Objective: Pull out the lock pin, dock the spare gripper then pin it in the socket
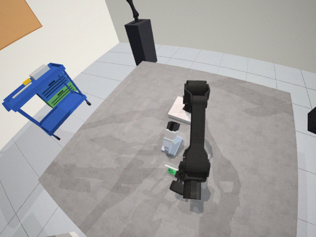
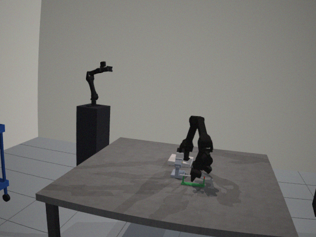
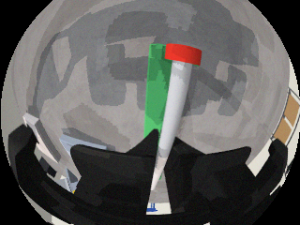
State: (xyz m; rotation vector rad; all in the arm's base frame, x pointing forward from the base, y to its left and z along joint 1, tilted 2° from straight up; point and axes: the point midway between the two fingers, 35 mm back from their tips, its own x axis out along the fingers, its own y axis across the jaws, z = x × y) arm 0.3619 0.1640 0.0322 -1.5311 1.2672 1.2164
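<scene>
My gripper tip is 1 cm to the right of the green cradle. From my gripper tip the other things lie so: mount 11 cm to the right, 9 cm behind, 4 cm above; then spare gripper 12 cm to the right, 12 cm behind, 9 cm above.
</scene>
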